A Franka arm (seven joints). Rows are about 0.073 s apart.
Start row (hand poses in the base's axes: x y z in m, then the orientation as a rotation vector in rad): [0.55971 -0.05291 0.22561 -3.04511 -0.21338 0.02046]
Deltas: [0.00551 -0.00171 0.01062 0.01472 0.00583 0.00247]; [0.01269 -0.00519 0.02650 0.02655 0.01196 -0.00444]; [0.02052 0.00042 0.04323 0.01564 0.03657 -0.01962]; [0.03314 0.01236 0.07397 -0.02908 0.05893 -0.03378]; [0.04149 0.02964 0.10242 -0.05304 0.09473 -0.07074]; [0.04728 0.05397 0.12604 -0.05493 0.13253 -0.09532]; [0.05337 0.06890 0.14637 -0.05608 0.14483 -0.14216]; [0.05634 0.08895 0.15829 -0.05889 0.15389 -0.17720]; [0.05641 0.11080 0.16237 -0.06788 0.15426 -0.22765]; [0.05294 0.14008 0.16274 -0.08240 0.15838 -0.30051]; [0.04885 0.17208 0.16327 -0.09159 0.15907 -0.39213]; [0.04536 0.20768 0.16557 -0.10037 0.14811 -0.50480]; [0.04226 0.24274 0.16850 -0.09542 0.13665 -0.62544]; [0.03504 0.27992 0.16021 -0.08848 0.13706 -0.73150]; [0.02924 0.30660 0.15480 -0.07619 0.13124 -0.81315]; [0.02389 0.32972 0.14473 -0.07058 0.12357 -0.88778]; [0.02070 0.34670 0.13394 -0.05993 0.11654 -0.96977]
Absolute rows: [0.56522 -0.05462 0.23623 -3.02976 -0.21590 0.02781]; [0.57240 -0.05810 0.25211 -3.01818 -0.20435 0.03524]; [0.58023 -0.05249 0.26884 -3.02815 -0.18013 0.07272]; [0.59285 -0.04055 0.29958 -3.07123 -0.15871 0.11180]; [0.60120 -0.02327 0.32803 -3.09244 -0.09973 0.16776]; [0.60699 0.00106 0.35165 -3.08909 -0.05890 0.22441]; [0.61308 0.01599 0.37198 -3.08855 0.01444 0.24011]; [0.61605 0.03604 0.38390 -3.08893 0.06935 0.25196]; [0.61612 0.05789 0.38798 -3.09509 0.14789 0.25045]; [0.61265 0.08717 0.38835 -3.10131 0.26227 0.25397]; [0.60856 0.11917 0.38888 -3.09528 0.40549 0.24962]; [0.60507 0.15477 0.39118 -3.07879 0.58040 0.22538]; [0.60197 0.18983 0.39411 -3.03655 0.76336 0.19723]; [0.59475 0.22701 0.38582 -2.98627 0.92141 0.18808]; [0.58895 0.25369 0.38041 -2.93688 1.03850 0.17065]; [0.58360 0.27681 0.37034 -2.89325 1.14532 0.15221]; [0.58041 0.29379 0.35955 -2.83674 1.25892 0.13357]
